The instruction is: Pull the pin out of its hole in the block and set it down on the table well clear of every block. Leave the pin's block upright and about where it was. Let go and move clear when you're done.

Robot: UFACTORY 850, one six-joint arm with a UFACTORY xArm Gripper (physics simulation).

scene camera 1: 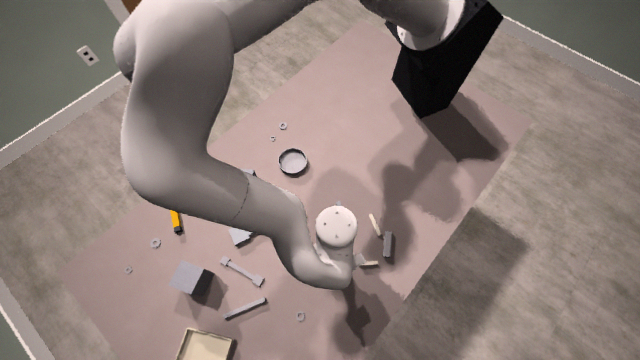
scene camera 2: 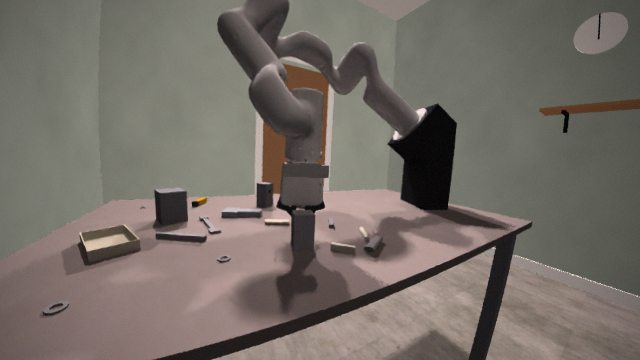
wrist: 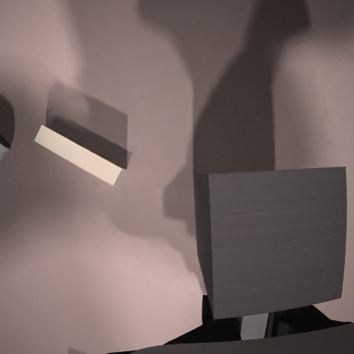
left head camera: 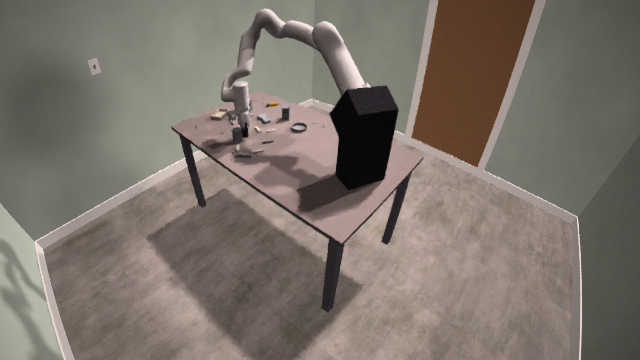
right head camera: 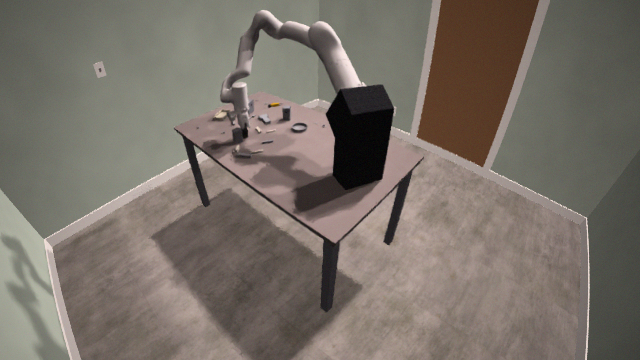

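The pin's grey block (left head camera: 237,134) (right head camera: 237,135) (scene camera 2: 303,231) (wrist: 277,240) stands upright on the table; part of it shows beside the wrist in scene camera 1. The light grey pin (wrist: 254,326) sticks out of the block's side that faces my gripper, its inner end hidden in the block. My gripper (left head camera: 245,132) (right head camera: 245,133) (wrist: 237,297) is low beside the block, its black fingers drawn together on either side of the pin, shut on it. In scene camera 2 the block hides the fingertips and the pin.
Near the block are a cream stick (scene camera 2: 343,247) (wrist: 80,156) and a dark grey piece (scene camera 1: 388,244) (scene camera 2: 373,243). Farther off are a large block (scene camera 1: 189,278) (scene camera 2: 171,206), a smaller block with a hole (scene camera 2: 264,195), a tray (scene camera 2: 114,250), a round dish (scene camera 1: 293,161) and a grey bar (scene camera 1: 245,308).
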